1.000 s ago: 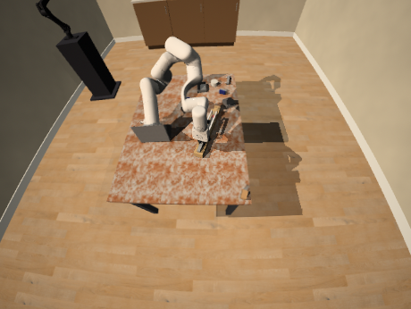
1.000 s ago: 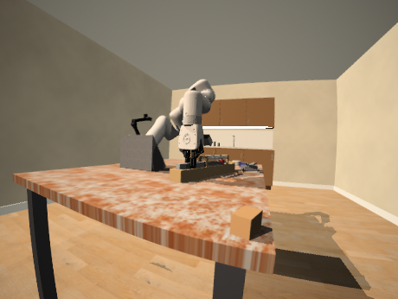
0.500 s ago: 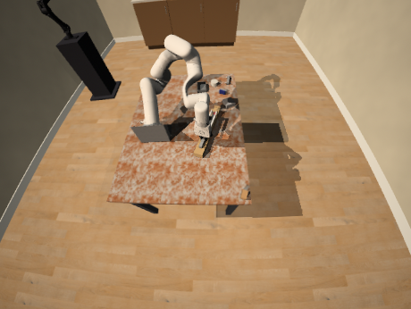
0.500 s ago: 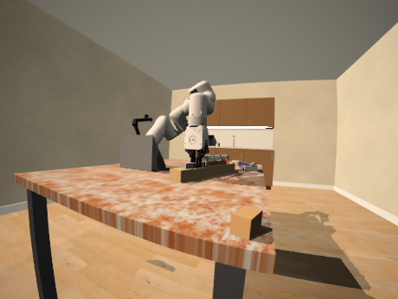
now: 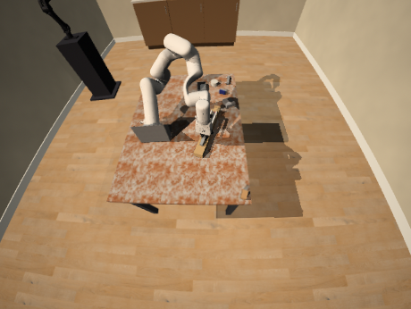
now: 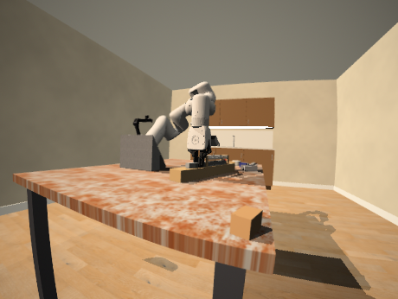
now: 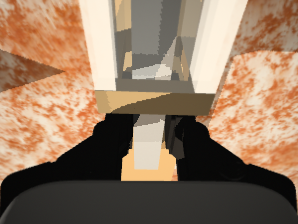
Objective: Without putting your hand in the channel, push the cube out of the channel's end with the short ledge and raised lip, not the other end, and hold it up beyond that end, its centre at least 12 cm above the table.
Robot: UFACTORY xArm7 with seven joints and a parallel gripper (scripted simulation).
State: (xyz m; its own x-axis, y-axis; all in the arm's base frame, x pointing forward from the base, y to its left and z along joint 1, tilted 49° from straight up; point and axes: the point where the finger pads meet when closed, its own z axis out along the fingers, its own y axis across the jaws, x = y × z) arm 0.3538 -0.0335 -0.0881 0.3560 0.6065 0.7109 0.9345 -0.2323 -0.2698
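My gripper is now 10 mm above the pale grey stick. From my hand the other things lie so: red cube: 90 mm ahead, 220 mm to the left, 10 mm below; tan block: 210 mm ahead, 400 mm to the right, 50 mm below; channel: 40 mm ahead, 110 mm to the left, 10 mm below.
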